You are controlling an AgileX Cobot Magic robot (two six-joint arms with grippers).
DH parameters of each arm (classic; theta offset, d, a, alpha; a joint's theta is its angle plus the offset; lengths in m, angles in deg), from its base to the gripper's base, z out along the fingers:
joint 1: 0 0.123 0 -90
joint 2: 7.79 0 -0.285 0
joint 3: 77.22 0 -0.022 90
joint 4: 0 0.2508 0 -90
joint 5: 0 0 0.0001 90
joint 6: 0 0.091 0 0
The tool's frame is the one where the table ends.
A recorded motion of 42 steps. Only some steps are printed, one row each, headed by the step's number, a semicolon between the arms.
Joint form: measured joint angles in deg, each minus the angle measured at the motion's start. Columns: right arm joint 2, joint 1, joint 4, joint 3, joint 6, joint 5; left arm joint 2, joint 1, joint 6, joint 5, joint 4, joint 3.
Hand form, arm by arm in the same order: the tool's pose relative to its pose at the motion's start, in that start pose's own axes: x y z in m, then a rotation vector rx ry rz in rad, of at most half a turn. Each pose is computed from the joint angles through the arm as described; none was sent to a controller.
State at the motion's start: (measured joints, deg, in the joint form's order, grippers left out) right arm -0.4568 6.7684 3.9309 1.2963 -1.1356 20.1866; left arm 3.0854 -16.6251 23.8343 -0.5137 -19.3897 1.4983
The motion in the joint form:
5: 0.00 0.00 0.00 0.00 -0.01 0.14; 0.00 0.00 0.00 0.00 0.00 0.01
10: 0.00 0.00 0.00 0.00 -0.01 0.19; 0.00 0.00 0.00 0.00 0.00 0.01
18: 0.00 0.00 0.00 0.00 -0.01 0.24; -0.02 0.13 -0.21 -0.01 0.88 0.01
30: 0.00 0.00 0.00 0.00 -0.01 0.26; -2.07 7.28 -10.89 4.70 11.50 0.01
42: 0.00 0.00 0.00 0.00 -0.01 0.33; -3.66 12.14 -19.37 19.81 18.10 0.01
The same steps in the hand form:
5: 0.0002 0.0000 0.0000 0.0000 0.0024 -0.0002; 0.0001 0.0000 0.0000 0.0000 0.0002 0.0000
10: 0.0003 0.0000 0.0000 -0.0001 0.0033 -0.0002; 0.0001 0.0000 0.0000 0.0000 0.0002 0.0000
18: 0.0004 0.0000 0.0000 -0.0001 0.0042 -0.0002; 0.0000 0.0001 0.0000 -0.0022 -0.0002 0.0117
30: 0.0004 0.0000 0.0000 -0.0001 0.0045 -0.0002; 0.0057 0.0059 -0.0032 -0.1100 0.0541 0.0099
42: 0.0005 0.0000 0.0000 -0.0001 0.0058 -0.0002; 0.0280 0.0083 -0.0096 -0.1813 0.2931 -0.0479

